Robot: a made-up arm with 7 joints.
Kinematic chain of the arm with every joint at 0, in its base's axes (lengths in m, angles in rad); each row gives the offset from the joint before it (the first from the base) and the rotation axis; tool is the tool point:
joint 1: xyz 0 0 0.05 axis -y
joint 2: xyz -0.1 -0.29 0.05 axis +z
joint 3: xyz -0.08 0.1 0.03 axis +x
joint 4: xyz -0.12 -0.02 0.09 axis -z
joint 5: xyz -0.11 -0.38 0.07 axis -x
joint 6: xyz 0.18 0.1 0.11 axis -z
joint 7: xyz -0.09 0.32 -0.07 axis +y
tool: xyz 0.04 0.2 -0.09
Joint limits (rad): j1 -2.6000..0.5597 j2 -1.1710..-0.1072 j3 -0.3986..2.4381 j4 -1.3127..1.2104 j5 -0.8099..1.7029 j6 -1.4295..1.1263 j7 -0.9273..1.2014
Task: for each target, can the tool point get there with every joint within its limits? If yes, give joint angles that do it. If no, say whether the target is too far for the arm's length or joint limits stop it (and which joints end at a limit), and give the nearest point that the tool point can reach.
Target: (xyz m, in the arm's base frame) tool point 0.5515 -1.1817 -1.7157
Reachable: no: too far | nearest point 0.0118 -0.5293 -0.6326 | short by 1.375 m
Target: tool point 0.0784 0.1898 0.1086
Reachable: yes | joints -1.5384 -0.9108 -0.0651 0.6296 0.1761 -0.4849 0.6170
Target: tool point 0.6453 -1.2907 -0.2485
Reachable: no: joint limits stop it (at a limit: joint 1, joint 2, joint 4, joint 5, joint 6, joint 7) | nearest point 0.4745 -0.8186 -0.1002 | short by 0.524 m
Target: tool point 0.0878 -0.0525 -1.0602
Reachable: no: joint limits stop it (at a limit: joint 1, joint 2, joint 5, joint 6) | nearest point -0.0266 -0.0887 -0.7429 | short by 0.339 m
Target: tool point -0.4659 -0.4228 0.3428
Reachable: yes | joints -0.8504 -0.2452 0.4236 -0.7650 0.7493 -1.0877 -0.5304
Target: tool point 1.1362 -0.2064 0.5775
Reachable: no: joint limits stop it (at a limit: joint 2, joint 3, joint 5, joint 6) | nearest point 0.8624 -0.2019 0.4504 | short by 0.302 m
